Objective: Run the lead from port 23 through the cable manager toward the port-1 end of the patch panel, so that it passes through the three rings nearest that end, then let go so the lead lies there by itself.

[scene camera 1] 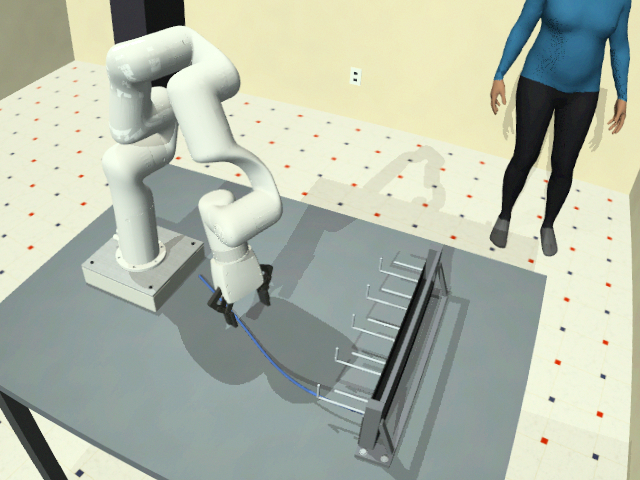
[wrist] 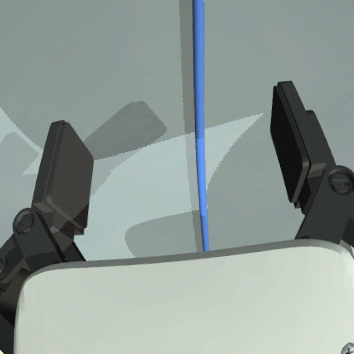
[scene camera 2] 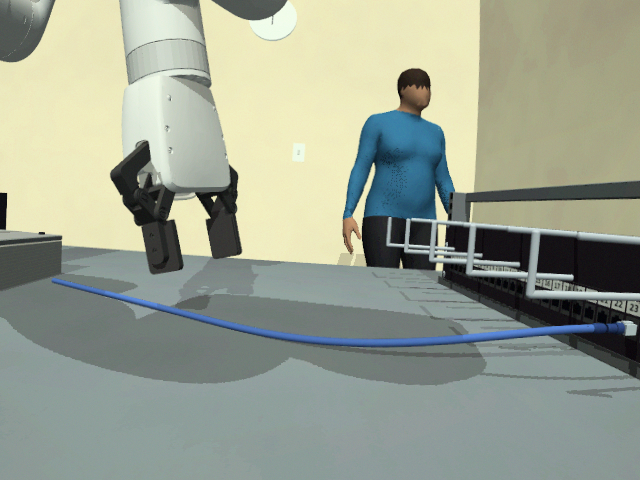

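The blue lead (scene camera 1: pixel 268 358) (scene camera 2: pixel 361 342) (wrist: pixel 199 100) runs from port 23, at the near end of the patch panel (scene camera 1: pixel 369 423) (scene camera 2: pixel 547 299), in a curve to its loose end beside the robot base. It passes below the nearest ring of the cable manager (scene camera 1: pixel 356 366) (scene camera 2: pixel 534 263) and is in none of the rings. The port-1 end is the far end. My gripper (scene camera 1: pixel 250 314) (scene camera 2: pixel 196 263) (wrist: pixel 172 120) is open and empty, above the lead's loose-end half. In the wrist view the lead runs between the spread fingers, below them and touching neither.
The robot base (scene camera 1: pixel 139 273) (scene camera 2: pixel 31 258) stands at the table's left. Several upright-tipped rings stick out from the panel toward the arm. The table (scene camera 1: pixel 129 387) (scene camera 2: pixel 258 423) carries the panel's frame near its right edge. A person (scene camera 1: pixel 563 62) (scene camera 2: pixel 403 155) stands beyond the table.
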